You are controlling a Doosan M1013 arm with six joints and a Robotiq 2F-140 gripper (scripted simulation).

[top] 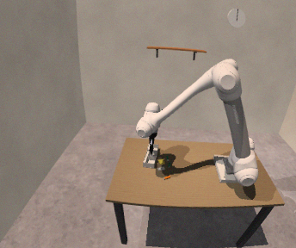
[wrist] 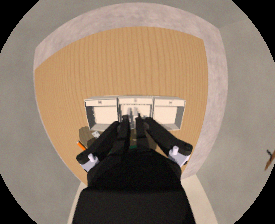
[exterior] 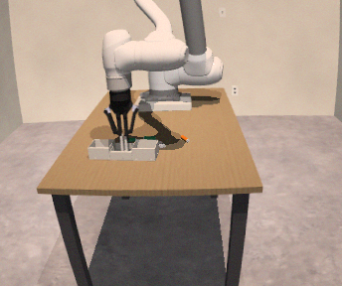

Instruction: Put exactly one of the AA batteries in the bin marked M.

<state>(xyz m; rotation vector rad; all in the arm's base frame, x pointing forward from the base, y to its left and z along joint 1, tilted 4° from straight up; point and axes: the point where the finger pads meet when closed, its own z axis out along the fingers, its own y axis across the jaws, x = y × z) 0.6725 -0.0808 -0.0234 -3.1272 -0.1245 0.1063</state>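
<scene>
Now: hand 1 cm to the left of the grey bin row and 3 cm above it. Round my hand: small white piece: 9 cm behind, 12 cm to the left, 4 cm below; then green AA battery: 15 cm behind, 7 cm to the left, 4 cm below; then yellow block: 9 cm behind, 4 cm to the left, 4 cm below.
</scene>
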